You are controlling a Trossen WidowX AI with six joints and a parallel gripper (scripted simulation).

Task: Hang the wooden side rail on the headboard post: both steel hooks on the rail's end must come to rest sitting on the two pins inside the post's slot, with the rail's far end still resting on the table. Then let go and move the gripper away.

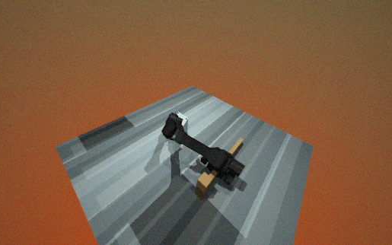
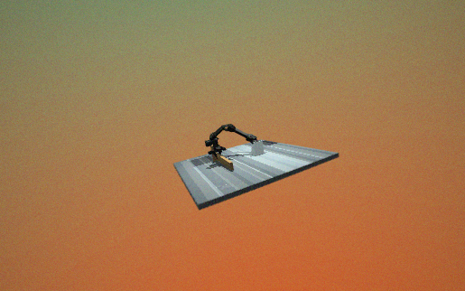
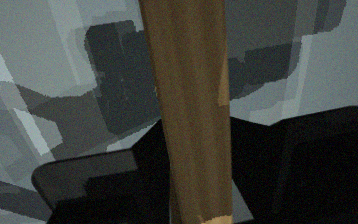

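My gripper tip is now 10 mm past the headboard post, 110 mm to the left of it and 40 mm below it.
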